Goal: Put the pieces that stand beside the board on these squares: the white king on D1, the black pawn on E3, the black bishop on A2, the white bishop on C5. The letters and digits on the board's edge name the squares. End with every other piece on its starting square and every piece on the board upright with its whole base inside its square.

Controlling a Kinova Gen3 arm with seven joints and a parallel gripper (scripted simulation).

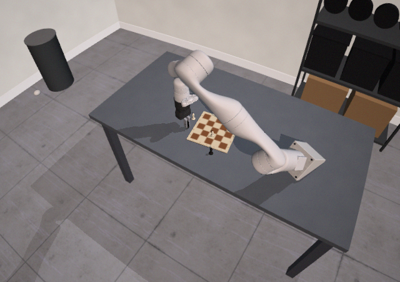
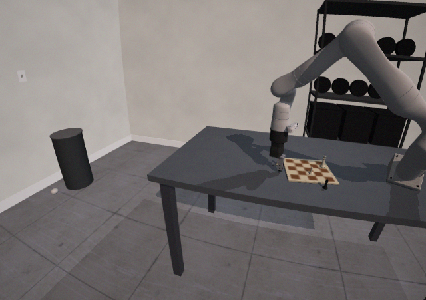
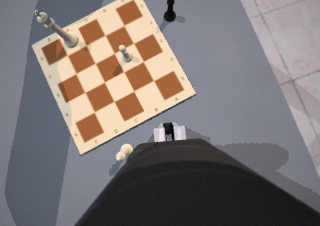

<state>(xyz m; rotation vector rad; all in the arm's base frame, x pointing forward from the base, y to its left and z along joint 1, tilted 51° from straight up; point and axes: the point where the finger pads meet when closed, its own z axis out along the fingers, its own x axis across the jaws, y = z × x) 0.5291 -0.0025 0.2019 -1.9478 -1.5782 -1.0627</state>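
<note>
The chessboard lies 120 mm behind my hand, 80 mm to the right of it and 30 mm below it. Round my hand: white bishop: 70 mm to the right, 20 mm ahead, 10 mm below; then black pawn: 10 mm below; then black bishop: 200 mm behind, 40 mm to the left, 10 mm below.
</note>
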